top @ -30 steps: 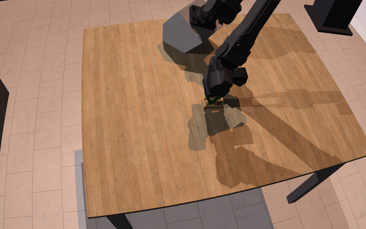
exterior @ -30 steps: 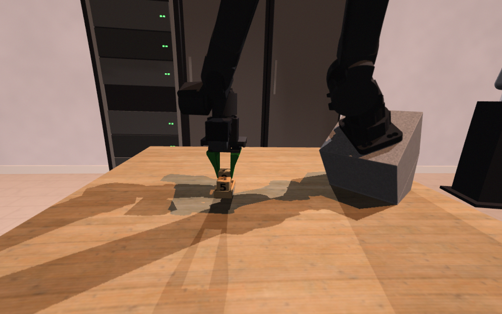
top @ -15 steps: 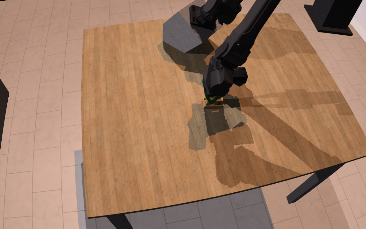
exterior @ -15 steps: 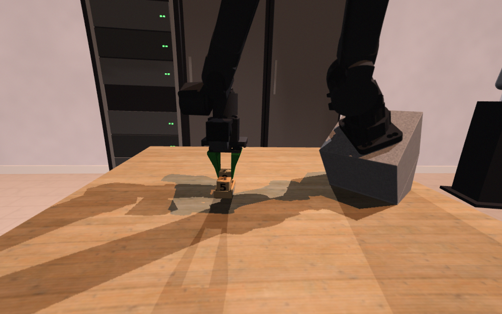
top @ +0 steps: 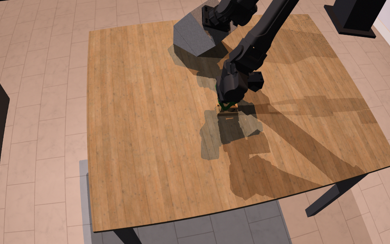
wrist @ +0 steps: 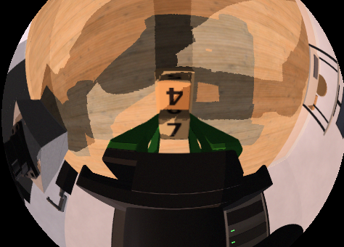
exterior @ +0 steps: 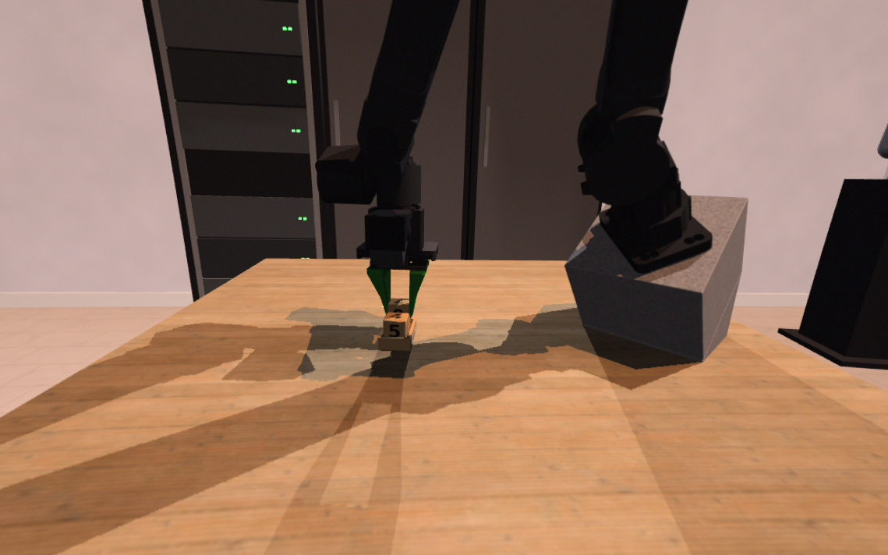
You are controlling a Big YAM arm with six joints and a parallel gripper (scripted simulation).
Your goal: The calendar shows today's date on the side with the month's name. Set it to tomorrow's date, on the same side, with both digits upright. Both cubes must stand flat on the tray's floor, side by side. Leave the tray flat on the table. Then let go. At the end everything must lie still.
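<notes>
Now: hand 1 cm to the right of the wooden calendar tray and 3 cm above it. Round my hand: cube (3 cm to the left, 1 cm below).
</notes>
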